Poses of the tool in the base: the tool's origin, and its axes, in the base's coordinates. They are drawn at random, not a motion.
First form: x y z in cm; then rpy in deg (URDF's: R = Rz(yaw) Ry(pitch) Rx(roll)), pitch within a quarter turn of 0, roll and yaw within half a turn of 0.
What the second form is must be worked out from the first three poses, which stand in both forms.
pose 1, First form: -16.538 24.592 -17.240 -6.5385 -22.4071 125.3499
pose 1, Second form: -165.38 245.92 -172.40 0.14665 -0.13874 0.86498 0.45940
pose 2, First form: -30.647 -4.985 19.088 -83.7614 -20.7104 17.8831
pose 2, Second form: -306.47 -49.85 190.88 -0.62793 -0.23427 -0.00470 0.74216
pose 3, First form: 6.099 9.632 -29.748 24.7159 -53.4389 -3.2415
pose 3, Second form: 60.99 96.32 -297.48 0.17867 -0.44444 0.07151 0.87490
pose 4, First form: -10.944 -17.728 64.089 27.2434 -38.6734 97.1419
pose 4, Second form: -109.44 -177.28 640.89 0.38833 -0.04632 0.73918 0.54833
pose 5, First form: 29.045 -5.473 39.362 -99.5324 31.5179 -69.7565
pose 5, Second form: 290.45 -54.73 393.62 -0.50243 0.56405 -0.18538 0.62853
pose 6, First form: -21.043 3.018 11.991 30.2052 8.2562 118.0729
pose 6, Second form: -210.43 30.18 119.91 0.07411 0.25860 0.81608 0.51152
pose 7, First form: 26.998 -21.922 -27.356 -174.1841 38.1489 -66.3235
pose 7, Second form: 269.98 -219.22 -273.56 -0.78108 0.53018 0.24699 0.21867
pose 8, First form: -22.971 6.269 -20.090 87.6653 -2.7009 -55.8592
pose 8, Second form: -229.71 62.69 -200.90 0.60376 -0.33931 -0.32336 0.64481
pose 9, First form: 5.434 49.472 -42.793 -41.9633 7.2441 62.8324
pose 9, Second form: 54.34 494.72 -427.93 -0.33571 -0.13593 0.50502 0.78344
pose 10, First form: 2.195 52.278 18.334 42.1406 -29.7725 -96.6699
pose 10, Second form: 21.95 522.78 183.34 0.05189 -0.41892 -0.61230 0.66850
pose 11, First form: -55.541 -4.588 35.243 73.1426 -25.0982 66.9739
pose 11, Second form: -555.41 -45.88 352.43 0.58133 0.17536 0.54050 0.58238
